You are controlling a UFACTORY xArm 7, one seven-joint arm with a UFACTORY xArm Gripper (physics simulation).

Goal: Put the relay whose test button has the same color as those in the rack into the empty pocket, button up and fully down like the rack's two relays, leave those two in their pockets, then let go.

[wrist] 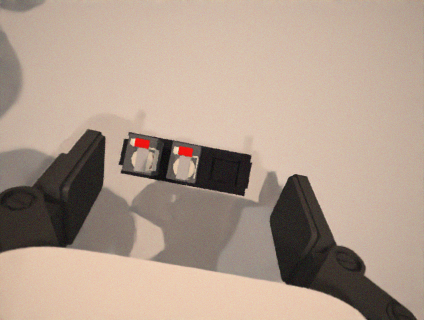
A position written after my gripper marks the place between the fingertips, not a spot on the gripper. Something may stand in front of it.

In view: my gripper [195,178], a relay [143,153], a relay [184,160] and a black rack [220,170].
